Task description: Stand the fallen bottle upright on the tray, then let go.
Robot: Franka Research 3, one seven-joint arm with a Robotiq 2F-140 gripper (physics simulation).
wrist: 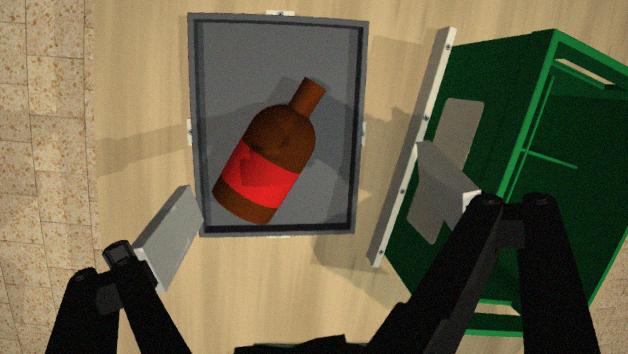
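Note:
A brown bottle (280, 150) with a red label lies on its side in the grey tray (277, 229). Its neck points to the upper right and its base to the lower left of the view, near the tray's lower left corner. My gripper (304, 183) is open and empty. Its left pad shows at the tray's lower left corner and its right pad shows over the green crate, to the right of the tray. The bottle lies beyond the gap between the pads and is apart from both. The height of the fingers above the tray cannot be told.
A green crate (527, 125) with inner dividers stands right of the tray. A white strip (425, 118) with screws runs along the crate's side facing the tray. The wooden table (140, 75) ends at the left, where a speckled tiled floor (55, 90) shows.

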